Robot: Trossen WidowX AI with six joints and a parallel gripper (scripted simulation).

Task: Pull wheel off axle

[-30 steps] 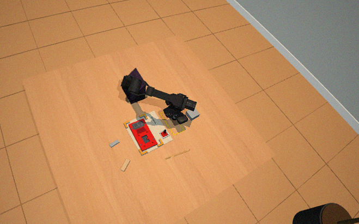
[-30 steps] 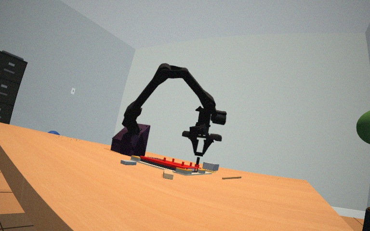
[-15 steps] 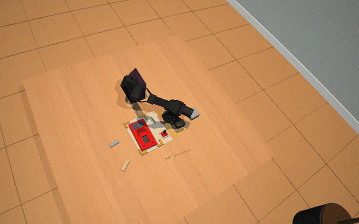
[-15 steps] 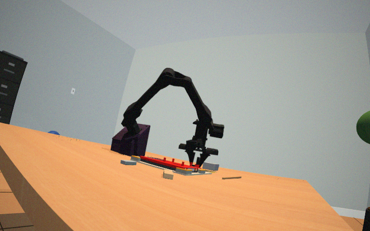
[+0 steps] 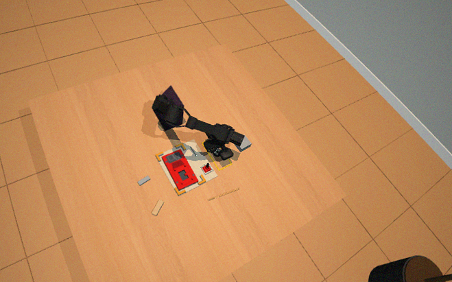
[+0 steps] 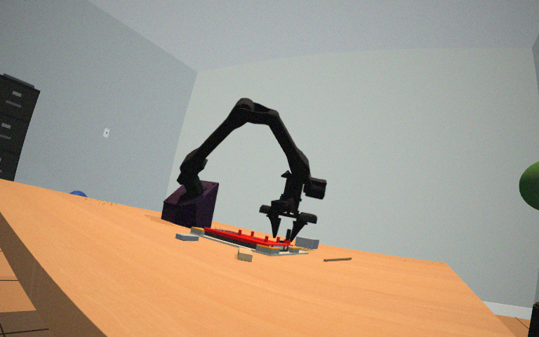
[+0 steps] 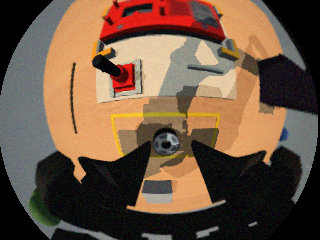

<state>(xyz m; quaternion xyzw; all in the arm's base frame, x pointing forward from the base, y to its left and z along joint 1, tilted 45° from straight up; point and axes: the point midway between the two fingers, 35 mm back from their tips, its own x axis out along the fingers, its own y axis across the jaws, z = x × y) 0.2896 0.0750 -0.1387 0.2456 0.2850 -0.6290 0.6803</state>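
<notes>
The small dark wheel lies 10 mm below my gripper tip and 10 mm ahead of it. From my gripper tip the other things lie so: small grey piece (400 mm to the right, 10 mm below, 10 mm ahead); thin wooden stick (230 mm ahead, 70 mm to the right, 20 mm below); grey base plate (190 mm to the right, 20 mm ahead, 10 mm below).
</notes>
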